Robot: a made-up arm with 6 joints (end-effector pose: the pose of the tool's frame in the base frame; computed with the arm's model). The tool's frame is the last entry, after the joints.
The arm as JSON. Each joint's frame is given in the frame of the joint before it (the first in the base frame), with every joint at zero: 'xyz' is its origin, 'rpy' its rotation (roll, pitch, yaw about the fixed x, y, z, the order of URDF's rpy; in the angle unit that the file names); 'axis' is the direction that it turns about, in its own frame. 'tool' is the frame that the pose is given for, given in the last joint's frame.
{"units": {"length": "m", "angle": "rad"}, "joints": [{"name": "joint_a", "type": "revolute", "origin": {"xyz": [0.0, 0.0, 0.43], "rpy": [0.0, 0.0, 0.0]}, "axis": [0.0, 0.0, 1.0]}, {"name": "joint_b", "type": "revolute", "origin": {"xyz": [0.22, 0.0, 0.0], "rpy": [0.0, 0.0, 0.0]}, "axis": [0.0, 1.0, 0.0]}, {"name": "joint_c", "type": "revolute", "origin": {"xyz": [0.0, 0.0, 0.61], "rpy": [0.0, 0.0, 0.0]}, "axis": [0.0, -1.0, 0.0]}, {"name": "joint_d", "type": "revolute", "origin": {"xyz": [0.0, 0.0, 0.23], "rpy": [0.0, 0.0, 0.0]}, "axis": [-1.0, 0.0, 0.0]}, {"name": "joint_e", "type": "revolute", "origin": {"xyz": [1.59, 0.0, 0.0], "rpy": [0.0, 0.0, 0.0]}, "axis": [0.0, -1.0, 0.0]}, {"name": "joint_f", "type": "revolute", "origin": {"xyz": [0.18, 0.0, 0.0], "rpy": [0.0, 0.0, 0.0]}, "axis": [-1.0, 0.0, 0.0]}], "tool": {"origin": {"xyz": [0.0, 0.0, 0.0], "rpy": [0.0, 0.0, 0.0]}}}
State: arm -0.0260 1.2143 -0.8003 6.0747 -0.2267 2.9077
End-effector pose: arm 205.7 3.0 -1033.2 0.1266 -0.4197 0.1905 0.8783
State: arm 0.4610 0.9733 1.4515 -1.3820 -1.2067 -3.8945
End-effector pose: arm 1808.7 1082.8 1710.5 0.5435 -0.4221 -0.4497 0.5694
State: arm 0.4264 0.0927 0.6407 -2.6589 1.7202 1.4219
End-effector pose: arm 1466.4 575.4 1913.5 0.7068 0.4952 0.2979 -0.4080
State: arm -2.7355 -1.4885 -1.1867 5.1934 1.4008 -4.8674
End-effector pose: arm -1041.9 -276.8 1259.8 0.4668 0.3124 0.0330 0.8267
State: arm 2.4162 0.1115 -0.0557 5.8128 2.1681 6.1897
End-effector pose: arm -1314.2 1255.4 1146.1 0.3490 0.8149 -0.1853 0.4240
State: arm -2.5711 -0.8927 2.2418 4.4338 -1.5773 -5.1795
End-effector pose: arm 1647.0 851.2 544.4 0.2682 -0.8281 0.4922 0.0066
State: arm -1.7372 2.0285 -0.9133 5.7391 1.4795 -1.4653
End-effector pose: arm 29.6 736.4 -534.1 0.0371 -0.4877 0.0594 0.8702
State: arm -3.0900 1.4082 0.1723 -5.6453 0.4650 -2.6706
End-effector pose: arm -1671.2 -134.4 -1028.0 0.2816 -0.3332 0.7990 0.4138
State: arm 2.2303 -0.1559 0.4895 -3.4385 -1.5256 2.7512
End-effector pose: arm -669.3 949.1 2315.0 0.0909 0.8788 -0.1848 0.4306
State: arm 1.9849 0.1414 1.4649 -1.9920 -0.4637 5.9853
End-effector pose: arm -260.3 409.6 2796.0 0.3453 -0.4308 -0.4275 -0.7159
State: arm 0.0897 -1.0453 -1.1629 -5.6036 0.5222 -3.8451
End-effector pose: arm 1450.5 187.1 828.9 0.0275 -0.9677 -0.2073 -0.1406
